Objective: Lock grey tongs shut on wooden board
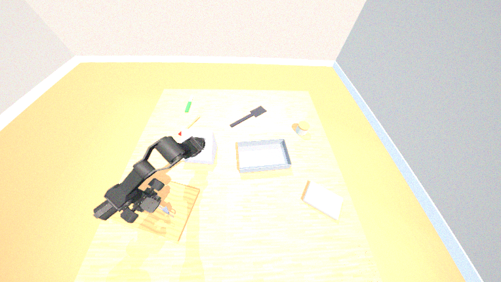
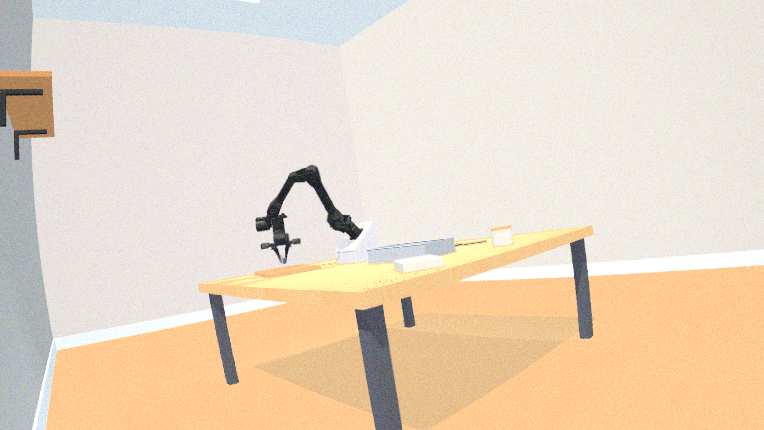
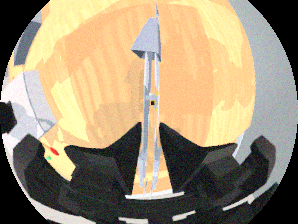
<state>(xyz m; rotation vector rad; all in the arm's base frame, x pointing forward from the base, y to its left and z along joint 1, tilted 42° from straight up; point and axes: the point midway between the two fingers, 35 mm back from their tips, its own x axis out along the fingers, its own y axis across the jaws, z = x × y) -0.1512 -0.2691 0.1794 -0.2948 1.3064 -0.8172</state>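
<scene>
Right now the wooden board is 4 cm below my gripper tip. From my gripper tip the other things lie so: grey roasting tin 52 cm ahead, 34 cm to the left, 2 cm below; dark spatula 69 cm to the left, 41 cm ahead, 4 cm below; white slab 86 cm ahead, 12 cm to the left, 3 cm below.
</scene>
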